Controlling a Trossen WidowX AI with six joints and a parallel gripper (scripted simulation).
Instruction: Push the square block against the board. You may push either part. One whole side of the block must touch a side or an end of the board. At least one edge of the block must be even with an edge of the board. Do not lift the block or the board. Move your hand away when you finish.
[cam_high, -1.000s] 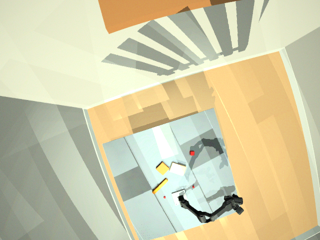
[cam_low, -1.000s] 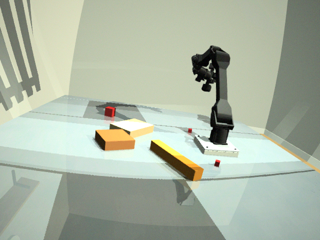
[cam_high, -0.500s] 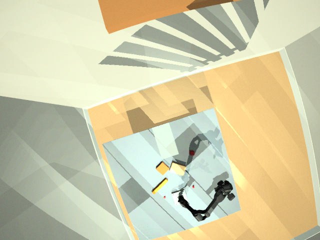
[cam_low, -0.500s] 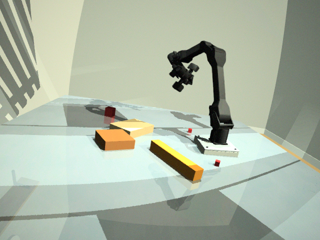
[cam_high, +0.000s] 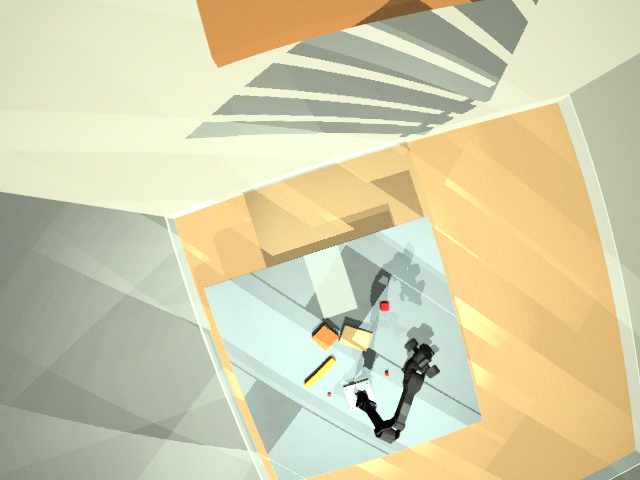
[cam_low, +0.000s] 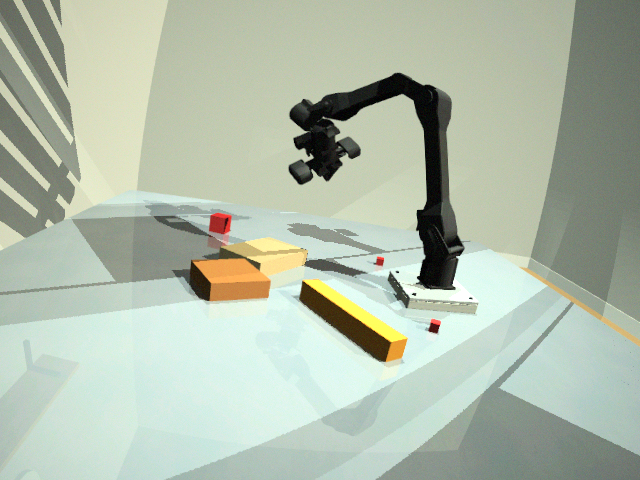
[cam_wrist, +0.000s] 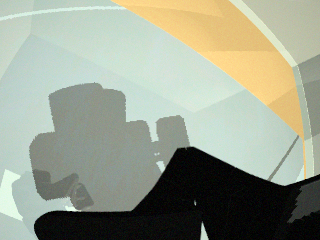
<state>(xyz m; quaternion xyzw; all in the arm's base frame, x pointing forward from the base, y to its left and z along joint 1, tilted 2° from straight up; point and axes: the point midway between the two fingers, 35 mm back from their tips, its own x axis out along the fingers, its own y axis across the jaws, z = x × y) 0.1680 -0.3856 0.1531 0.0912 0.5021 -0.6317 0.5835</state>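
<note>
My gripper tip is 240 mm short of the orange square block, 450 mm to the right of it and 140 mm above it. Also, from my gripper tip: flat pale block 170 mm ahead, 310 mm to the left, 140 mm below; then red cube 270 mm ahead, 100 mm to the left, 130 mm below; then long orange board 70 mm ahead, 560 mm to the left, 140 mm below.
</note>
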